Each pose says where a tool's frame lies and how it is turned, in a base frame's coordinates. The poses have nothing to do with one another.
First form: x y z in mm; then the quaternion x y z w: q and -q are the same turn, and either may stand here.
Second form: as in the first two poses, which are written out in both.
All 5 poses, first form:
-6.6, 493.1, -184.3, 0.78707, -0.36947, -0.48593, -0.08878
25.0, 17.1, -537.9, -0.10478, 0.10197, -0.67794, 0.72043
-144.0, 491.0, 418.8, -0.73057, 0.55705, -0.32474, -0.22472
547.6, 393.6, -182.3, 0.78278, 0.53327, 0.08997, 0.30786
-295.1, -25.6, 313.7, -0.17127, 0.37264, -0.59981, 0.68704
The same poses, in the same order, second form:
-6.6, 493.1, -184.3, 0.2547, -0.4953, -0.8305, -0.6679, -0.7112, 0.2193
25.0, 17.1, -537.9, 0.0600, -0.9982, -0.0049, 0.9554, 0.0588, -0.2892
-144.0, 491.0, 418.8, 0.1685, -0.6680, 0.7249, -0.9599, -0.2784, -0.0334
547.6, 393.6, -182.3, 0.4151, 0.8903, -0.1875, 0.7795, -0.2417, 0.5779
-295.1, -25.6, 313.7, 0.0027, -0.9518, -0.3066, 0.6965, 0.2218, -0.6824

